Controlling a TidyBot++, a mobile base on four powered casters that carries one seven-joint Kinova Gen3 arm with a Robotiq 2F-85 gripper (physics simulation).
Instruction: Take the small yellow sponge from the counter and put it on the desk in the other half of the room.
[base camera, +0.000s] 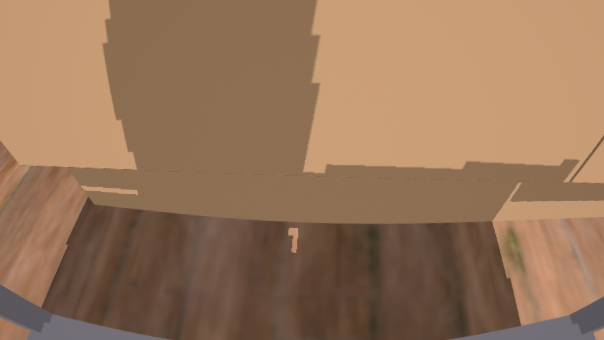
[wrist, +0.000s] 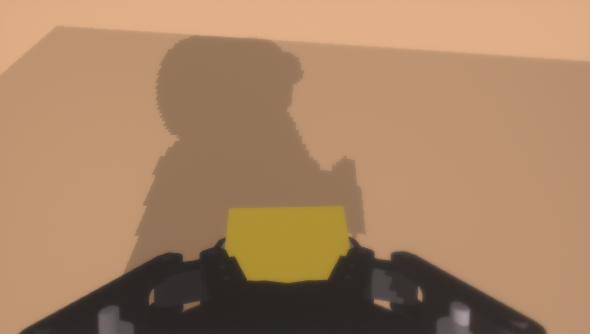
Labels:
my gripper: wrist 287, 244; not seen in the base camera view (out of frame)
small yellow sponge: wrist 283, 244; not seen in the base camera view (out of frame)

